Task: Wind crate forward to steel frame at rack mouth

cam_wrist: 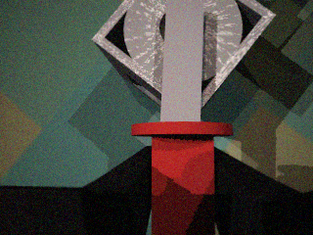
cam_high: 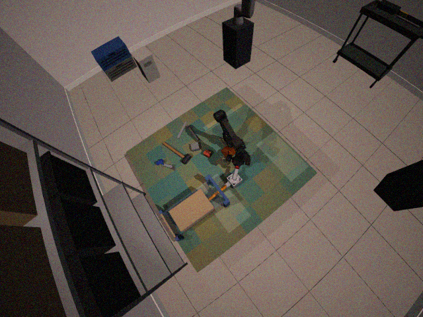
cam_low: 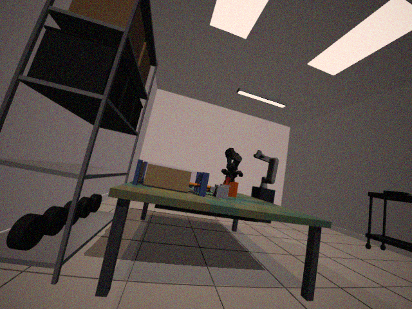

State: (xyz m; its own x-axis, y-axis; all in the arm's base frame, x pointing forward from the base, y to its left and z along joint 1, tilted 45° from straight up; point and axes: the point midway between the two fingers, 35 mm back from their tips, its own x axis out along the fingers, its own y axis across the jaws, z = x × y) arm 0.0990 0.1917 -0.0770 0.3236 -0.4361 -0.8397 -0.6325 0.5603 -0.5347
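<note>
The winch is 50 mm ahead of my gripper tip, 40 mm to the left of it and 100 mm below it. Round my gripper tip: red knob: 10 mm behind, 10 mm to the right; then red-knobbed crank handle: 20 mm ahead, 10 mm to the left, 30 mm below; then grey block: 150 mm ahead, 430 mm to the right, 120 mm below.
</note>
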